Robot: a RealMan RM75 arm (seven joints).
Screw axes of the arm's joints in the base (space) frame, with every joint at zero. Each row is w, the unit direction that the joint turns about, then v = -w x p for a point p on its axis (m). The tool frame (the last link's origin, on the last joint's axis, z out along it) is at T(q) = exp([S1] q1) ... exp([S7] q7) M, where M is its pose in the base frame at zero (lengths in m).
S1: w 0 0 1 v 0.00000 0.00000 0.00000
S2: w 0 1 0 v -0.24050 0.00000 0.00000
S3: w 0 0 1 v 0.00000 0.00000 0.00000
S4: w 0 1 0 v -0.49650 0.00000 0.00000
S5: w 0 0 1 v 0.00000 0.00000 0.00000
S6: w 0 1 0 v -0.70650 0.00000 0.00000
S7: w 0 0 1 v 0.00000 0.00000 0.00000
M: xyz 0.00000 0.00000 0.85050 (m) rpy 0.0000 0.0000 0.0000 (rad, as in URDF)
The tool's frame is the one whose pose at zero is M.
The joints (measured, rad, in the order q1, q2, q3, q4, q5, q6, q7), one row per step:
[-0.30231 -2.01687 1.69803 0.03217 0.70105 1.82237 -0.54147]
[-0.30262 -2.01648 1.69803 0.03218 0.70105 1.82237 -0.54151]
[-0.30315 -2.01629 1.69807 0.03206 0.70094 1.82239 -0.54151]
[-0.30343 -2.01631 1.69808 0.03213 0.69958 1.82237 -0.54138]
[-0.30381 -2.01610 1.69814 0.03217 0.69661 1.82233 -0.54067]
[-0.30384 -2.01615 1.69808 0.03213 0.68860 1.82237 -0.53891]
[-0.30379 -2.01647 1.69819 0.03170 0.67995 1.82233 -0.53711]
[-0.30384 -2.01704 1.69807 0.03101 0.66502 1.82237 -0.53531]
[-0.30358 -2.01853 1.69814 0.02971 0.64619 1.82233 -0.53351]
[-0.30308 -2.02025 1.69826 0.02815 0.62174 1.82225 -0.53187]
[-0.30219 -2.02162 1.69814 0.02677 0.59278 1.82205 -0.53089]
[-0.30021 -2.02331 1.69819 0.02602 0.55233 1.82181 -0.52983]
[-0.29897 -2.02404 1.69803 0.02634 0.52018 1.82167 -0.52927]
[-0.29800 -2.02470 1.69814 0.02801 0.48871 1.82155 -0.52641]
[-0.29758 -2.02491 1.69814 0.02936 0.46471 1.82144 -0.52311]
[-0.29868 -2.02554 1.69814 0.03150 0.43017 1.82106 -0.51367]
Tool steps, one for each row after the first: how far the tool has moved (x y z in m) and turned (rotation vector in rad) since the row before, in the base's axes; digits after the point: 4 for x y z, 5 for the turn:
[0.0000 0.0001 0.0001 0.00009 0.00035 -0.00030]
[0.0000 0.0002 0.0001 0.00007 0.00017 -0.00040]
[0.0001 0.0002 0.0001 0.00126 -0.00037 0.00019]
[0.0000 0.0005 0.0003 0.00306 -0.00033 0.00050]
[0.0000 0.0009 0.0007 0.00810 -0.00168 0.00257]
[-0.0001 0.0008 0.0006 0.00829 -0.00189 0.00324]
[-0.0001 0.0015 0.0011 0.01366 -0.00405 0.00617]
[0.0000 0.0016 0.0011 0.01630 -0.00578 0.00872]
[-0.0002 0.0021 0.0016 0.02074 -0.00757 0.01178]
[-0.0005 0.0024 0.0022 0.02446 -0.00884 0.01454]
[-0.0008 0.0032 0.0033 0.03427 -0.01245 0.02010]
[-0.0007 0.0027 0.0030 0.02774 -0.00971 0.01505]
[-0.0004 0.0028 0.0030 0.02906 -0.00835 0.01227]
[-0.0004 0.0022 0.0025 0.02310 -0.00541 0.00866]
[-0.0001 0.0036 0.0035 0.03639 -0.00505 0.00923]

